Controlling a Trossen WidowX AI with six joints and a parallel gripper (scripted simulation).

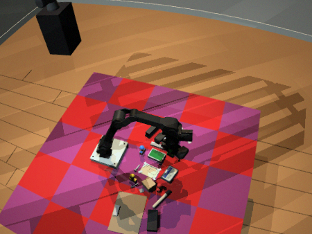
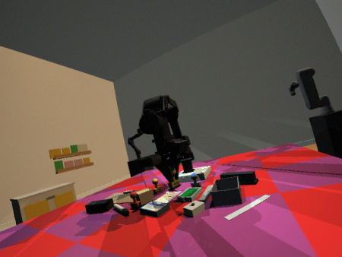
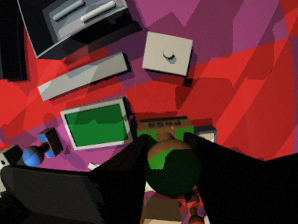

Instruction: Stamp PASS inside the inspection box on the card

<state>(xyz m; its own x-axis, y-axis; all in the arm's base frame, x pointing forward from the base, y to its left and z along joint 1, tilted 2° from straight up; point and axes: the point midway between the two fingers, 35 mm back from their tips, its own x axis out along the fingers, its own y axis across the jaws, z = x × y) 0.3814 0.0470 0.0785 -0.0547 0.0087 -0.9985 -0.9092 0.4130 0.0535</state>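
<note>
Right now my gripper tip is 90 mm to the left of the labelled tin, 80 mm above it and 10 mm short of it. From my gripper tip the other things lie so: green ink pad: 90 mm below, 90 mm behind, 20 mm to the left; green-knobbed stamp: right at my gripper tip; white card: 100 mm behind, 90 mm to the right, 90 mm below.
</note>
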